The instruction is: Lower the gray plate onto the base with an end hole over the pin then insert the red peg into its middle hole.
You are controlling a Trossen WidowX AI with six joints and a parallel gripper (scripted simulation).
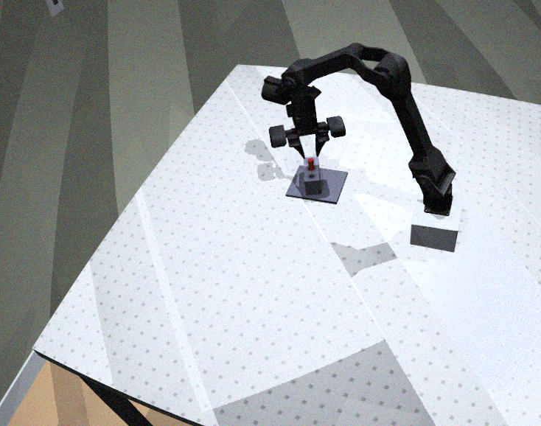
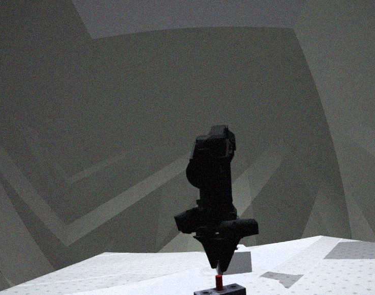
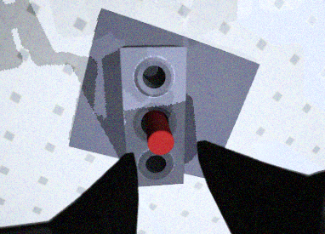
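The red peg is 5 cm below my gripper tip. From my gripper tip the other things lie so: gray plate: 5 cm below.
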